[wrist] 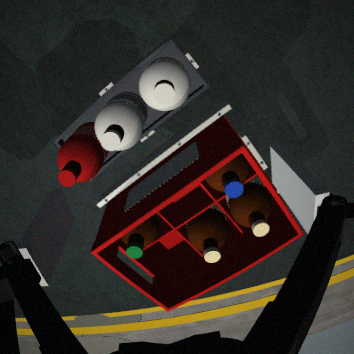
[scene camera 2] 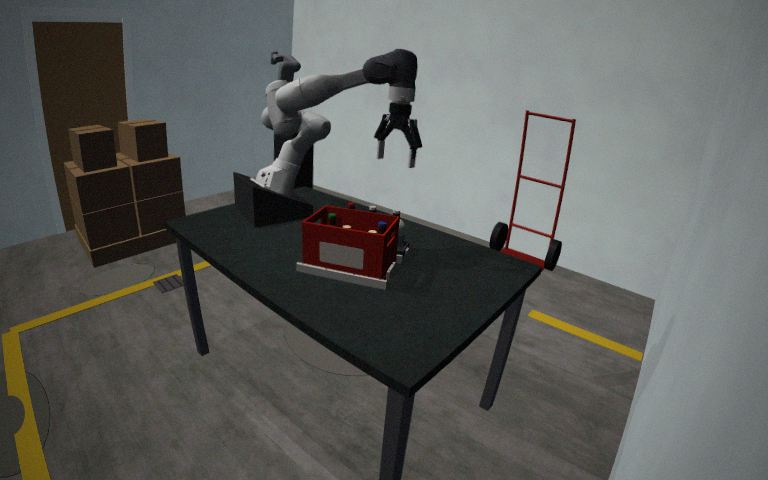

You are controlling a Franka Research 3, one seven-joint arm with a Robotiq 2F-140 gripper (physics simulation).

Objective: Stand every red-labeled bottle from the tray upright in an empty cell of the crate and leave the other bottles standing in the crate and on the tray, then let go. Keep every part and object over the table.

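A bottle with a red label and red cap (scene camera 2: 351,204) (wrist: 80,157) stands at one end of the grey tray (wrist: 196,81). Two white-labeled bottles (wrist: 119,125) (wrist: 164,84) stand beside it. The red crate (scene camera 2: 311,254) (wrist: 235,272) holds a green-capped bottle (scene camera 2: 331,217) (wrist: 134,251), a blue-capped bottle (scene camera 2: 381,225) (wrist: 234,189) and two cream-capped bottles (wrist: 212,256) (wrist: 260,229). Its tray-side middle cell and the far-side cell at the green-capped end are empty. My gripper (scene camera 2: 396,161) (wrist: 166,185) is open and empty, high above the crate and tray, pointing down.
White strips (scene camera 2: 339,276) (wrist: 165,155) on the dark table (scene camera 2: 271,266) border the crate; the one on the tray side lies between crate and tray. Small white brackets (wrist: 106,89) sit around the tray. A black panel (scene camera 2: 277,209) stands by the arm's base.
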